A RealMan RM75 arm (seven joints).
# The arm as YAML. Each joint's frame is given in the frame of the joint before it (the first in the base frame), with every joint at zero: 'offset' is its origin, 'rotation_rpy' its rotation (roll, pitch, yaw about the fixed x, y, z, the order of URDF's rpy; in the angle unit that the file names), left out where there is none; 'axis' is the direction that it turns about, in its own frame. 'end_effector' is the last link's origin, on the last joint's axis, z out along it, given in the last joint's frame.
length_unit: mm
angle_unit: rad
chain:
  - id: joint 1
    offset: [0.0, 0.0, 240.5]
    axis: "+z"
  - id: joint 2
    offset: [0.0, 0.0, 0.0]
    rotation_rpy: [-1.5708, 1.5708, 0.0]
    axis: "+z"
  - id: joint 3
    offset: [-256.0, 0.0, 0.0]
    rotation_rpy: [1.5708, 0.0, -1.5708]
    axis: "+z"
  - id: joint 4
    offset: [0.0, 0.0, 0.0]
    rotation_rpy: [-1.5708, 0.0, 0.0]
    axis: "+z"
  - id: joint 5
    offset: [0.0, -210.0, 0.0]
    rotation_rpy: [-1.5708, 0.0, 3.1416]
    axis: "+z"
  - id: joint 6
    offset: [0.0, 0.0, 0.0]
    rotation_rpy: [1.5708, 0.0, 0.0]
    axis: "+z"
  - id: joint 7
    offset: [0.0, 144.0, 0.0]
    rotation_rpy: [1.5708, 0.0, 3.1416]
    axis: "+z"
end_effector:
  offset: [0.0, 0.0, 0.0]
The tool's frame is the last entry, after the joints.
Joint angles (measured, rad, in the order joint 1, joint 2, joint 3, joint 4, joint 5, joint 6, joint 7), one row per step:
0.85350, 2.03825, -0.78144, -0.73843, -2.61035, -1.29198, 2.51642
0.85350, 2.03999, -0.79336, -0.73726, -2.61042, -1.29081, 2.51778
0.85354, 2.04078, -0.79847, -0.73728, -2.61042, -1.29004, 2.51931
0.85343, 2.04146, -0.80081, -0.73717, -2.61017, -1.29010, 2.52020
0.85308, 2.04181, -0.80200, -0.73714, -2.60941, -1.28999, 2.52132
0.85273, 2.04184, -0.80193, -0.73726, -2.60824, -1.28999, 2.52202
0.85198, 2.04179, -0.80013, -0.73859, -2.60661, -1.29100, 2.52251
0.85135, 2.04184, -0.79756, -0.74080, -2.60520, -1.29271, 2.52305
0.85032, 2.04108, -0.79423, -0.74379, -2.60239, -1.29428, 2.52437
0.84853, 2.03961, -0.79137, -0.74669, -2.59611, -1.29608, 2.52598
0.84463, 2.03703, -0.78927, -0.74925, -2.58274, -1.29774, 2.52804
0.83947, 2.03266, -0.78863, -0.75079, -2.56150, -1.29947, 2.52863
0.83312, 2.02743, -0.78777, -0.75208, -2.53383, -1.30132, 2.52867
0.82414, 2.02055, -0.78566, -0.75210, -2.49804, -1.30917, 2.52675
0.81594, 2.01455, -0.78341, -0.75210, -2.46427, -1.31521, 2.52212
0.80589, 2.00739, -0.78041, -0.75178, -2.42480, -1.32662, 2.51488
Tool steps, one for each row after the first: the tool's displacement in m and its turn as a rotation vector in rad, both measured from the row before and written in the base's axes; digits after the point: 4 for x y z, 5 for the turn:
-0.0005, -0.0007, -0.0021, -0.00776, -0.00651, 0.00356
-0.0003, -0.0002, -0.0008, -0.00249, -0.00261, 0.00108
-0.0002, -0.0002, -0.0006, -0.00177, -0.00057, 0.00007
0.0000, -0.0001, -0.0003, -0.00046, 0.00050, -0.00078
0.0000, 0.0000, 0.0000, 0.00051, 0.00140, -0.00086
0.0000, 0.0000, 0.0004, 0.00156, 0.00286, -0.00120
-0.0002, 0.0000, 0.0005, 0.00188, 0.00320, -0.00104
-0.0001, 0.0003, 0.0011, 0.00411, 0.00458, -0.00185
-0.0002, 0.0003, 0.0013, 0.00488, 0.00733, -0.00242
-0.0001, 0.0002, 0.0016, 0.00676, 0.01315, -0.00406
-0.0002, 0.0002, 0.0020, 0.00785, 0.01837, -0.00306
-0.0004, 0.0003, 0.0023, 0.00973, 0.02401, -0.00315
-0.0001, -0.0007, 0.0027, 0.00670, 0.03255, -0.00458
-0.0003, -0.0004, 0.0025, 0.00741, 0.02978, -0.00102
-0.0003, -0.0012, 0.0030, 0.00491, 0.03530, 0.00021

